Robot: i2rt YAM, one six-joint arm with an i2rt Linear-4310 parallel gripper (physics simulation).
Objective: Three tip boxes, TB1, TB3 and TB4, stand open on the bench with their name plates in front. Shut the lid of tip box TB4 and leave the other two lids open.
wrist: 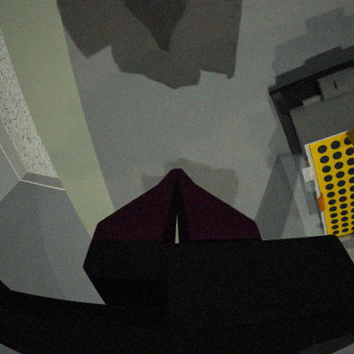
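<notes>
Tip box TB4 (337, 185), with its yellow rack full of round dark holes and a dark grey body, is at the right edge of the wrist view and partly cut off. Its name plate does not show. Its clear lid (280, 195) is open and stands out from the box's left side, faint against the bench; its lower part is hidden behind the gripper. My gripper (176, 177) is shut and empty, its two dark red fingertips together, to the left of the lid. Tip boxes TB1 and TB3 do not show in this view.
The grey bench (165, 120) lies beyond the fingertips, with a large dark shadow at the top and a fainter one by the tips. A pale green strip (55, 90) runs down the left, beside a speckled white surface (25, 125).
</notes>
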